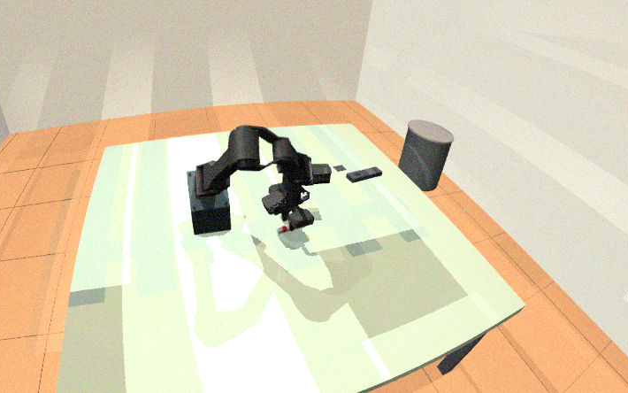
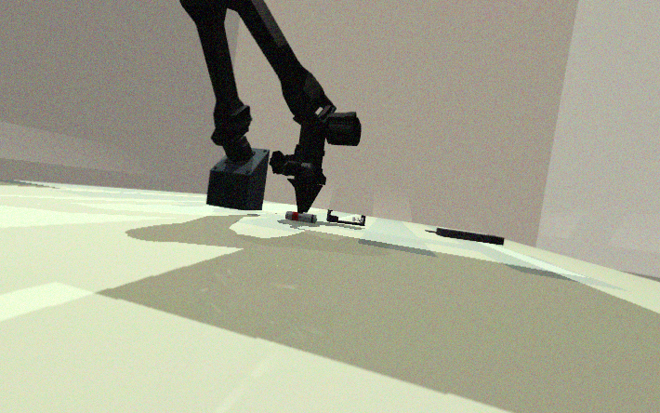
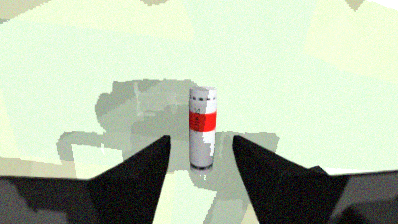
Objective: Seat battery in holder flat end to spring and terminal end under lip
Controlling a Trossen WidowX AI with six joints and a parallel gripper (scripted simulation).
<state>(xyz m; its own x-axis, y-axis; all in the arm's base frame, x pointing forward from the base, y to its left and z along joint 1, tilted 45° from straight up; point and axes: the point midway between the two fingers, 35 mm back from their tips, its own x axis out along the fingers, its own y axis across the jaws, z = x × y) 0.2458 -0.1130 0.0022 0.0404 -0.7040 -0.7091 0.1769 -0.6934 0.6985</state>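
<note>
My gripper tip is 1 cm above the white battery.
</note>
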